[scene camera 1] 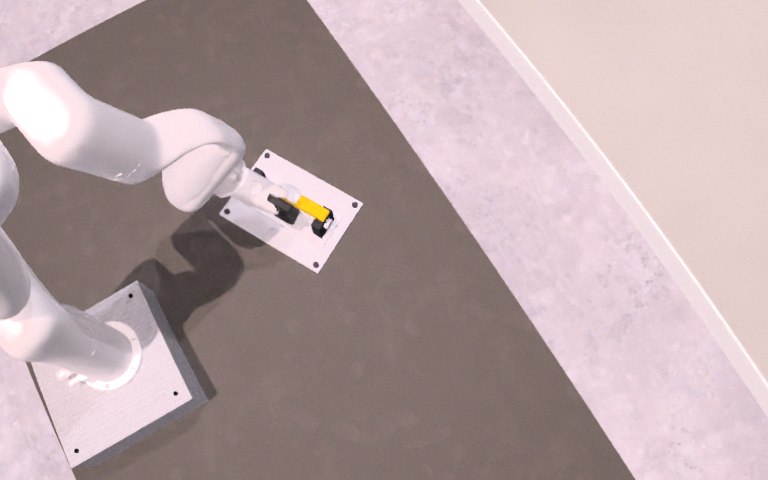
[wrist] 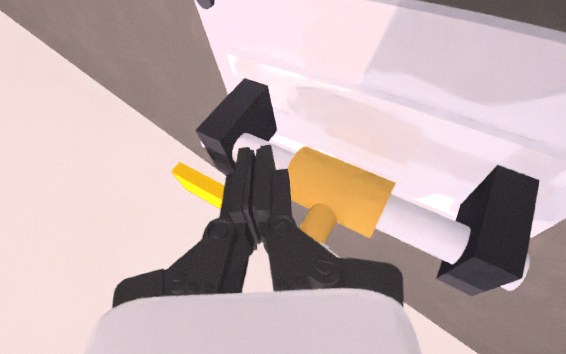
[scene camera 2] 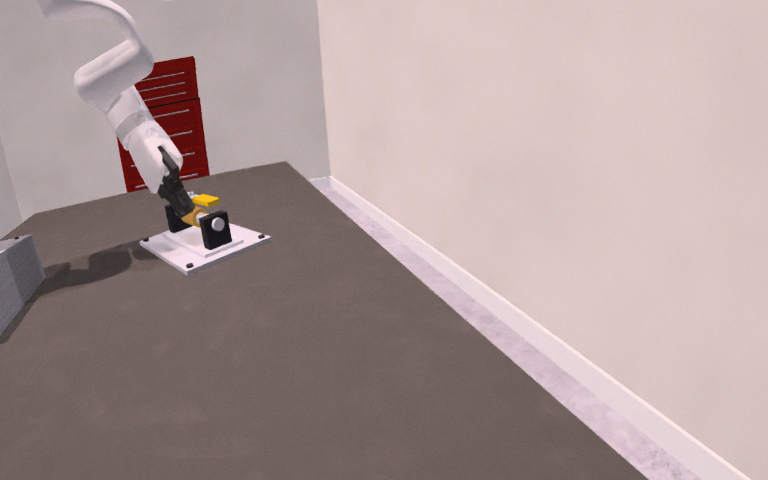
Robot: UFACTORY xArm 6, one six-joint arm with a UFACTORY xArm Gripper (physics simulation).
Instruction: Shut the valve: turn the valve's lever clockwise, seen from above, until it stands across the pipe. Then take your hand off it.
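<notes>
The valve's yellow lever (scene camera 1: 312, 208) (scene camera 2: 206, 199) (wrist: 197, 185) lies along the pipe (wrist: 422, 227), its free end over one black support (scene camera 1: 322, 226) (scene camera 2: 215, 237) (wrist: 245, 107). The orange valve body (scene camera 2: 194, 216) (wrist: 342, 190) sits on the pipe between the supports. My gripper (scene camera 1: 293, 216) (scene camera 2: 186, 215) (wrist: 260, 165) is shut and empty. Its tips are beside the lever, on the robot-base side, low near the pipe. In the wrist view the fingers hide part of the lever; whether they touch it I cannot tell.
The white mounting plate (scene camera 1: 339, 202) (scene camera 2: 226, 251) (wrist: 310, 30) carries the valve and has dark bolts at its corners. A second black support (wrist: 492, 230) holds the pipe's other end. The robot's metal base block (scene camera 1: 158, 362) stands at lower left. A red cabinet (scene camera 2: 184, 121) stands behind the table.
</notes>
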